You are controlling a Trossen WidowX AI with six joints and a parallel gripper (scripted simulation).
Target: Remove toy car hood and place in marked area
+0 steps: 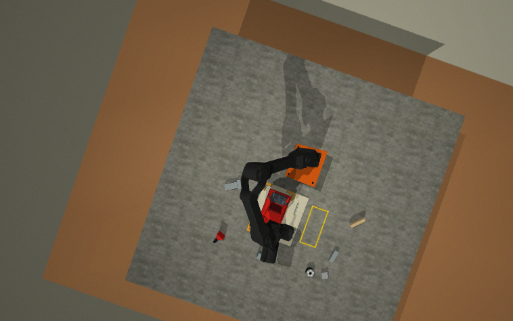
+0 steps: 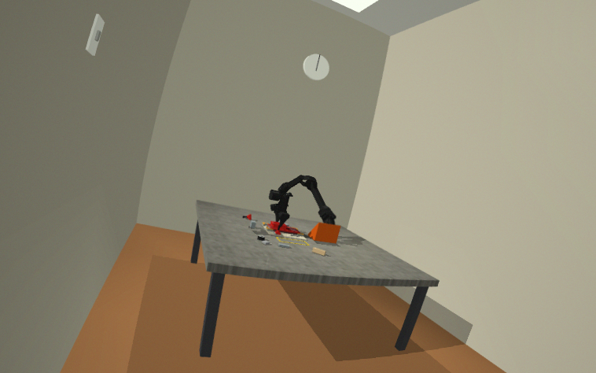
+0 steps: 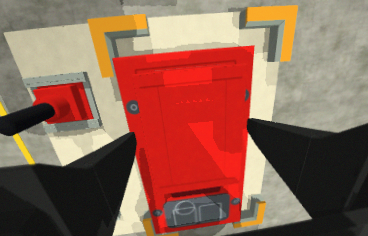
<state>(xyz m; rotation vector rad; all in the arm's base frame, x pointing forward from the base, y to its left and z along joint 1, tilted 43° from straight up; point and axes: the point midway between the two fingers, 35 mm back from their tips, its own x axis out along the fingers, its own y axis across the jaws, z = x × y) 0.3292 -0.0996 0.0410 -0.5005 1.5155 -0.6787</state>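
Right now my gripper tip is right at the red hood. From my gripper tip the other things lie so: wheel: 250 mm to the left, 190 mm ahead, 30 mm below; then wooden block: 410 mm to the left, 100 mm behind, 30 mm below.
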